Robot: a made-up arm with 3 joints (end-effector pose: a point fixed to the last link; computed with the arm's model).
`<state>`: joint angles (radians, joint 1 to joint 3).
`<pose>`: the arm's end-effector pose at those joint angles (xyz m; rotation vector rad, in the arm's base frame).
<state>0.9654 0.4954 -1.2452</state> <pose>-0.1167 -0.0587 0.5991 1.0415 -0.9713 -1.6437</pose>
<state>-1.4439 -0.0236 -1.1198</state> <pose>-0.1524 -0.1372 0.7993 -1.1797 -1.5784 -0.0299</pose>
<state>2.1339 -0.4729 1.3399</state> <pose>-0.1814 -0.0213 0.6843 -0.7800 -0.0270 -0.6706</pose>
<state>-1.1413 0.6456 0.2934</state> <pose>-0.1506 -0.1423 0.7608 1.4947 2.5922 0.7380</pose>
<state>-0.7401 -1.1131 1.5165</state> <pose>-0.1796 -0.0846 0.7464 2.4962 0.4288 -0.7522</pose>
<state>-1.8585 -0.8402 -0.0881</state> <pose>-0.1910 -0.0396 0.7988 2.7488 1.0784 -0.1117</pose>
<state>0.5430 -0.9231 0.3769</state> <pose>-0.1877 -0.1276 0.6812 -1.3421 -0.4339 -0.4548</pose>
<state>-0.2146 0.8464 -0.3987</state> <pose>-0.1243 -0.1628 0.6765 -0.3526 -2.0475 -1.3410</pose>
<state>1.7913 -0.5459 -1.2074</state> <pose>-0.1797 0.0134 0.6334 1.4256 0.3879 -1.1269</pose>
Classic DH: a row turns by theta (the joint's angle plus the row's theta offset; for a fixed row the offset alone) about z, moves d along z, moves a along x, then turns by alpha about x. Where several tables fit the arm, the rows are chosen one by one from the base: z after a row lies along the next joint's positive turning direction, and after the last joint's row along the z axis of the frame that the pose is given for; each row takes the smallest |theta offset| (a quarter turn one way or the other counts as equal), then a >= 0, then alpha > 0; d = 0 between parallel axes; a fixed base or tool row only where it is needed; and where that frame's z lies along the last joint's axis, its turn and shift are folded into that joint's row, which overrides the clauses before.
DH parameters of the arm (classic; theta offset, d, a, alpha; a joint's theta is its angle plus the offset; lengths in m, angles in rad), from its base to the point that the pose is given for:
base (fixed): -1.5708 0.7135 0.0595 -1.5708
joint 1: 1.5708 -0.1383 0.0057 1.5708
joint 2: 0.8543 0.0734 0.0213 1.7694
joint 3: 0 0.0533 -0.0247 1.3722
tool (fixed): -2.2873 -0.0225 0 0

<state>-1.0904 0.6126 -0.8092</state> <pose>-0.1238 -0.1589 0.7702 -0.6459 -2.1445 -0.1625</pose>
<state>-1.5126 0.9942 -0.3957</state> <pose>-0.1168 -0.1203 0.8032 -0.6728 -2.7102 0.2149</pose>
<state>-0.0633 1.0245 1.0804</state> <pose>-0.1338 -0.1153 0.6648 1.5783 1.1732 2.2353</pose>
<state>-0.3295 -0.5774 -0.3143</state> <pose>-0.1885 -0.1544 0.7198 -1.3975 -0.8871 -0.7288</pose>
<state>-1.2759 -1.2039 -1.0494</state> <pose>-0.1989 -0.1002 0.8010 -1.8102 -0.5124 -0.6757</pose>
